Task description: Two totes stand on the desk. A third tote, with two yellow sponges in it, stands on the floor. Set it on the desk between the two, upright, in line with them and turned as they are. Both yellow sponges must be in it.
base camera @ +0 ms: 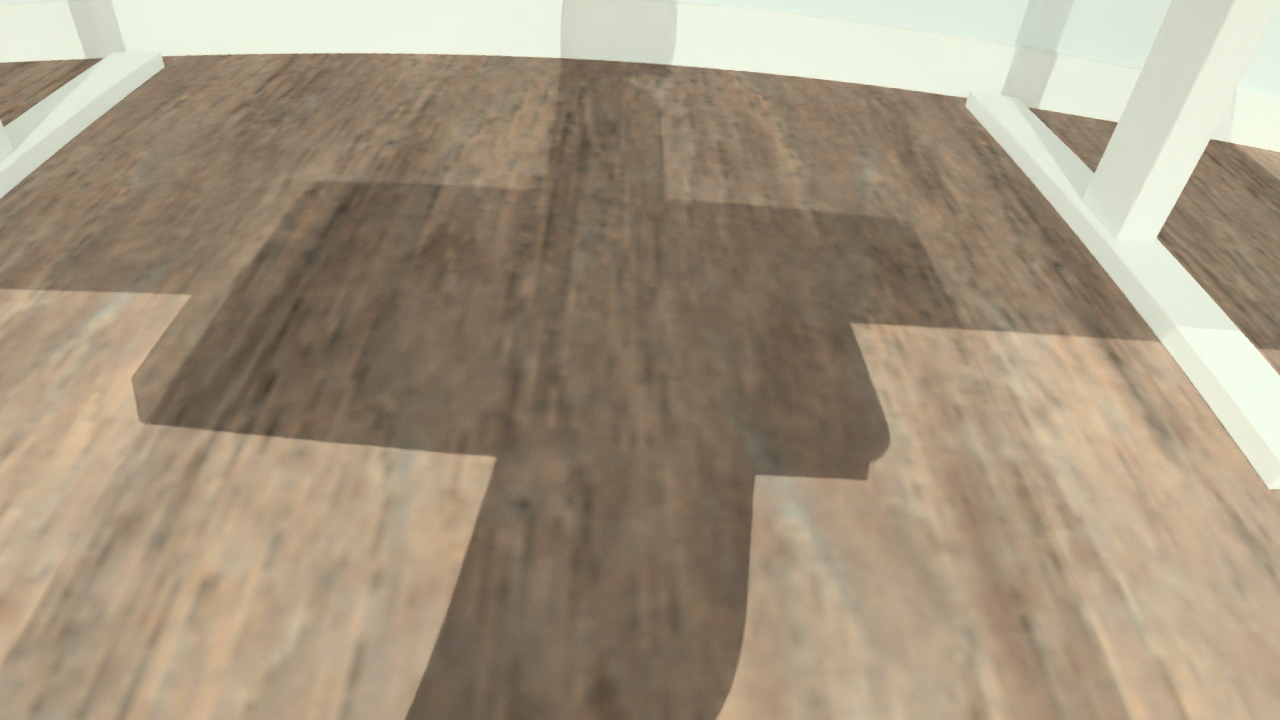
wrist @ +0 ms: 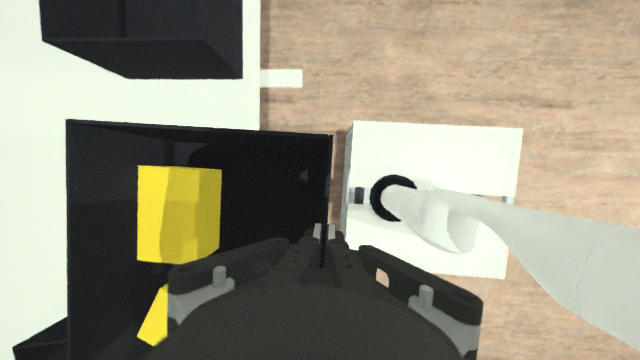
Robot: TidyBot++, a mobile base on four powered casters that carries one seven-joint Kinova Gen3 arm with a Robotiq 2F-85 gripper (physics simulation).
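Note:
My gripper point(wrist: 324, 234) is shut on the right wall of the black tote point(wrist: 275, 175), which hangs upright at the left of the wrist view. Inside it, one yellow sponge point(wrist: 179, 215) shows whole, and another yellow sponge point(wrist: 156, 317) is partly hidden by a finger. The held tote overlaps the edge of the white desk point(wrist: 30, 200) in this view. One black desk tote point(wrist: 150, 25) stands at the upper left, apart from it. Part of another black tote point(wrist: 47, 340) shows at the lower left, partly covered by the held one.
The white robot base point(wrist: 435, 150) and pale arm point(wrist: 550, 250) are to the right of the held tote. In the base view, white desk feet point(base camera: 85, 111) point(base camera: 1163, 295) lie left and right, with a desk leg point(base camera: 1172, 116) at right. A white wall point(base camera: 402, 26) stands behind. Broad shadows fall between the feet.

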